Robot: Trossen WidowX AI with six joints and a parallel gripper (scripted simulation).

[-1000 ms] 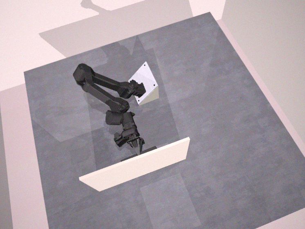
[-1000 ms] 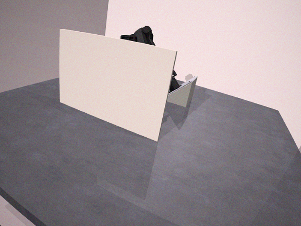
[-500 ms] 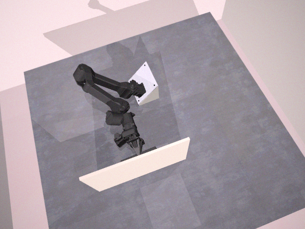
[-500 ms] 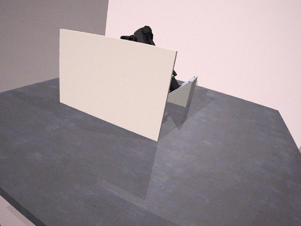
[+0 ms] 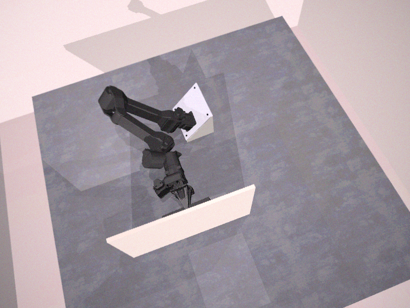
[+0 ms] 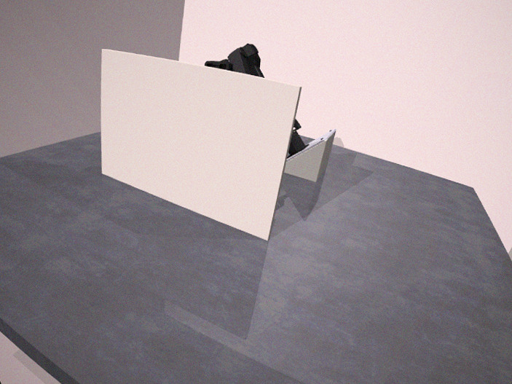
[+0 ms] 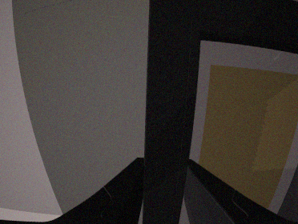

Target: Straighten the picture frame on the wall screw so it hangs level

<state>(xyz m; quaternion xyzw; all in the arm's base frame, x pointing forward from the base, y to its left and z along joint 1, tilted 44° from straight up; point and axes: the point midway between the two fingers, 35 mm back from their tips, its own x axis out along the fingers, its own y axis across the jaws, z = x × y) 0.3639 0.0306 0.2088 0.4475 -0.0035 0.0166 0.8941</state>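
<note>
Right now the picture frame is 10 mm ahead of my gripper tip and 50 mm below it. Round my gripper tip: wall panel 20 mm ahead, 20 mm to the right, 60 mm below.
</note>
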